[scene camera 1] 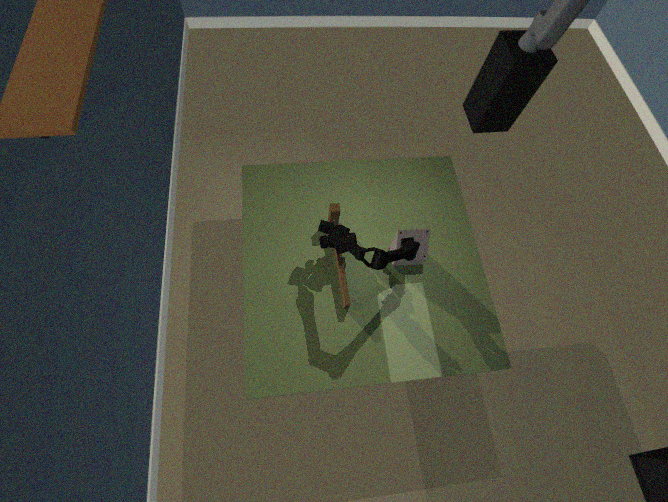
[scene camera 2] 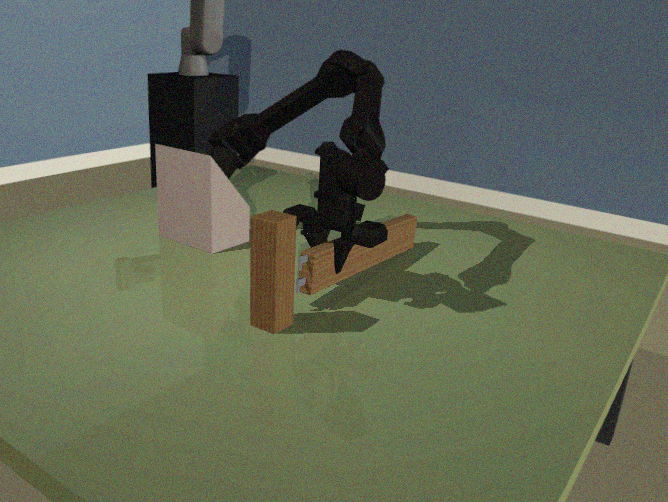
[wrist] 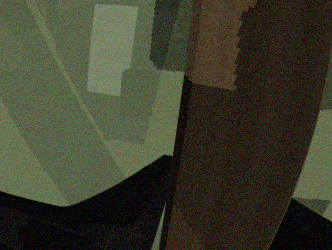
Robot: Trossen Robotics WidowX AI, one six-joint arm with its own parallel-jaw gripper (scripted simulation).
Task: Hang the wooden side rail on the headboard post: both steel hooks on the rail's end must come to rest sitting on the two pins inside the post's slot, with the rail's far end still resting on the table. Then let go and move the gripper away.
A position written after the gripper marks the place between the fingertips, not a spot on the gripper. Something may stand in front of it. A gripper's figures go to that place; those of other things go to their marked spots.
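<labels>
The gripper [scene camera 2: 330,270] is 1.12 m from the lens. There's a wooden side rail [scene camera 2: 316,267] that's 1.05 m from the lens, and a wooden headboard post [scene camera 2: 273,234] that's 0.93 m from the lens. Taking the marked spots on the wooden side rail and the wooden headboard post, those are 0.15 m apart.
</labels>
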